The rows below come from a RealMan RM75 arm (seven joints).
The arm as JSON. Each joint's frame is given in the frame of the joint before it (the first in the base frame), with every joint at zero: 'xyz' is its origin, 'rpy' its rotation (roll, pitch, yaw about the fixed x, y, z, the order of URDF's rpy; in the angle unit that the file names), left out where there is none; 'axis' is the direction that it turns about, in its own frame. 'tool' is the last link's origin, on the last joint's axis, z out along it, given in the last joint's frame.
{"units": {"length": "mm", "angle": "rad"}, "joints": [
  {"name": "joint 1", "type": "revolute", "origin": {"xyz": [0.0, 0.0, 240.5]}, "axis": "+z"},
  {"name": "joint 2", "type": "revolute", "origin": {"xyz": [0.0, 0.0, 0.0], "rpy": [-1.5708, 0.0, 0.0]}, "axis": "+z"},
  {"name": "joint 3", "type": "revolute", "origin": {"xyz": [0.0, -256.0, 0.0], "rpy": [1.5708, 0.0, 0.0]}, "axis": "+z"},
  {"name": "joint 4", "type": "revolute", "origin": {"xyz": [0.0, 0.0, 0.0], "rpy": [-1.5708, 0.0, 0.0]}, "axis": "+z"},
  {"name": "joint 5", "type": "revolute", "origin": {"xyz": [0.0, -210.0, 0.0], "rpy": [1.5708, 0.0, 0.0]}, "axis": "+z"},
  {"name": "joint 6", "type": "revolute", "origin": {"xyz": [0.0, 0.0, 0.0], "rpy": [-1.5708, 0.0, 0.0]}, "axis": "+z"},
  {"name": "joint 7", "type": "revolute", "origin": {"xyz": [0.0, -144.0, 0.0], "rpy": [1.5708, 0.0, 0.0]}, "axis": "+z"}
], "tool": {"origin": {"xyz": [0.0, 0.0, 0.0]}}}
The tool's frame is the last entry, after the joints.
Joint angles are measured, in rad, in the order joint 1, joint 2, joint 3, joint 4, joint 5, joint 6, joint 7. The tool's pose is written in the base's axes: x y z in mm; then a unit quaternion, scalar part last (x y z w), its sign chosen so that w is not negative. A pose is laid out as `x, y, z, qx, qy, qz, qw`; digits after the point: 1 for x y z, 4 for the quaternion.
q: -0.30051 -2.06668 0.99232 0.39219 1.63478 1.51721 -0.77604
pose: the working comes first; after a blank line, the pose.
Where each joint sits with the arm in this pose, in the base's axes (m; each line is computed from the numbers above, not from the rounded line before):
joint 1: 0.0000 0.0000 0.2405
joint 2: 0.0000 0.0000 0.2405
joint 3: -0.2151 0.0666 0.1187
joint 4: -0.2151 0.0666 0.1187
joint 5: -0.3782 0.1875 0.0650
joint 6: -0.3782 0.1875 0.0650
joint 7: -0.3093 0.2435 -0.0485
the tool: -0.3093 0.2435 -0.0485

-309.3, 243.5, -48.5, -0.9385, -0.1140, -0.2760, 0.1734
